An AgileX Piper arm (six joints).
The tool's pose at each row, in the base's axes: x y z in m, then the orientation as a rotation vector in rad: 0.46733 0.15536 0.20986 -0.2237 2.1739 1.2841; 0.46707 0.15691 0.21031 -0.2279 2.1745 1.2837; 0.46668 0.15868 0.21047 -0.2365 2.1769 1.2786; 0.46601 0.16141 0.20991 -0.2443 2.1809 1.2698; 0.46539 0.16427 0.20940 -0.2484 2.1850 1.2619; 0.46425 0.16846 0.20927 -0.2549 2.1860 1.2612; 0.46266 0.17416 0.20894 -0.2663 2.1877 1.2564; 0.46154 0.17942 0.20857 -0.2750 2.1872 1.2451; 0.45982 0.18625 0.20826 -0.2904 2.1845 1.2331; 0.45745 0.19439 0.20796 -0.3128 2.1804 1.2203; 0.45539 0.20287 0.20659 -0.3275 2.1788 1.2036; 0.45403 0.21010 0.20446 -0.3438 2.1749 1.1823; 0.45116 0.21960 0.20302 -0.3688 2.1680 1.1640
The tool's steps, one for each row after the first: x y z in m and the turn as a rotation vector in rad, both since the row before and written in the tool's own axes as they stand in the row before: 0.00019 0.00125 0.00104 -0.0005 0.0021 -0.0024; 0.00049 0.00120 0.00128 0.0021 0.0042 -0.0062; 0.00125 0.00130 0.00223 0.0051 0.0042 -0.0066; 0.00118 0.00140 0.00234 0.0054 0.0029 -0.0040; 0.00154 0.00263 0.00310 -0.0008 0.0034 -0.0037; 0.00218 0.00349 0.00427 0.0010 0.0050 -0.0079; 0.00173 0.00304 0.00410 0.0053 0.0004 -0.0099; 0.00231 0.00424 0.00514 0.0036 0.0014 -0.0150; 0.00288 0.00531 0.00596 0.0020 0.0033 -0.0199; 0.00320 0.00468 0.00677 0.0072 0.0012 -0.0160; 0.00295 0.00323 0.00629 0.0093 -0.0008 -0.0198; 0.00376 0.00583 0.00724 0.0043 0.0014 -0.0248
